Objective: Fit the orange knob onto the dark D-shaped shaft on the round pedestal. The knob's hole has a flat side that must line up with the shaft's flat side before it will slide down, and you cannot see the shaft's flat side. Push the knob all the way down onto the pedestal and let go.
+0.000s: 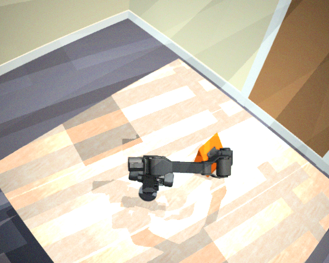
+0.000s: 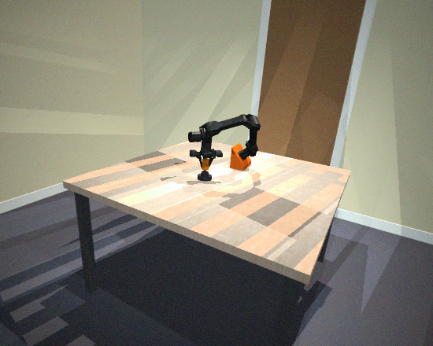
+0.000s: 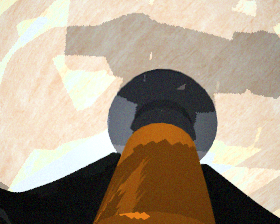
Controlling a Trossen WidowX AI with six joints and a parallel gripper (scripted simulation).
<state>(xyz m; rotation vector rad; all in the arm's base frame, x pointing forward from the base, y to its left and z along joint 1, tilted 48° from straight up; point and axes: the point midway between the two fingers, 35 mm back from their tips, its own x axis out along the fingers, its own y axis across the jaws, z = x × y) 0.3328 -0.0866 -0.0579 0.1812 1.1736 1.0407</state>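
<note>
Right now the orange knob is 2 cm above my gripper tip. The rest, counted from my gripper tip: dark round pedestal: 4 cm below.
</note>
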